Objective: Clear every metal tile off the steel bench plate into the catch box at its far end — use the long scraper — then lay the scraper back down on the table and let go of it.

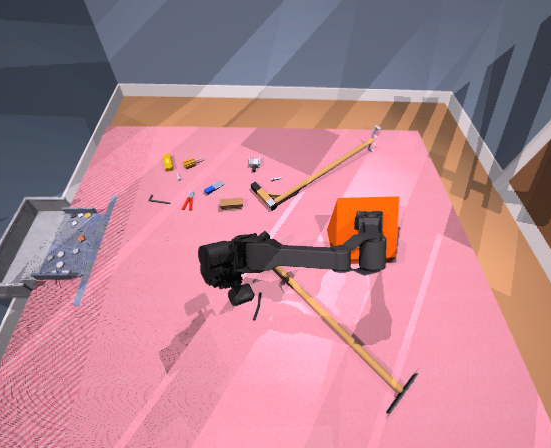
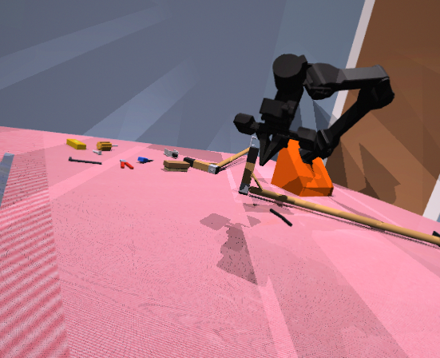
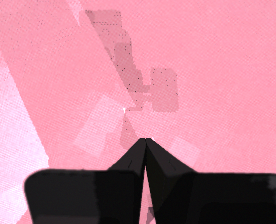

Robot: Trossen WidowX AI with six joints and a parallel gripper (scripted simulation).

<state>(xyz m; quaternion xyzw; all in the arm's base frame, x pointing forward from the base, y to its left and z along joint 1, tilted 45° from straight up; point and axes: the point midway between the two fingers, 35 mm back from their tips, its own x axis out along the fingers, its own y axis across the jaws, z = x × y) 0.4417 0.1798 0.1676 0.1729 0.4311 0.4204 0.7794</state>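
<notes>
The black strip is 11 cm behind my gripper tip, 1 cm to the left of it and 12 cm below it. Also, from my gripper tip: wooden block (2 cm ahead, 39 cm to the right, 12 cm below); then long scraper (31 cm behind, 3 cm to the left, 7 cm below); then blue tool (10 cm ahead, 48 cm to the right, 12 cm below).
</notes>
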